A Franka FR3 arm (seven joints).
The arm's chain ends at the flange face. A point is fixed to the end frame.
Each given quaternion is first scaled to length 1.
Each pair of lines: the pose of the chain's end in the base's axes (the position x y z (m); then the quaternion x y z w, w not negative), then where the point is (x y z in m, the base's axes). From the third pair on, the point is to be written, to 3 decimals.
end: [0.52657 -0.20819 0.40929 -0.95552 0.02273 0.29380 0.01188]
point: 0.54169 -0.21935 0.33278
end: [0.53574 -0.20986 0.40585 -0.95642 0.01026 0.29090 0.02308]
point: 0.55156 -0.21857 0.32916
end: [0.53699 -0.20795 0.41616 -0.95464 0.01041 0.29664 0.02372]
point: 0.552 -0.217 0.339
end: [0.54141 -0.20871 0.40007 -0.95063 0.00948 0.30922 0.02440]
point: 0.554 -0.217 0.323
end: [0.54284 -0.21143 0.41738 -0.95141 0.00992 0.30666 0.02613]
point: 0.556 -0.220 0.340
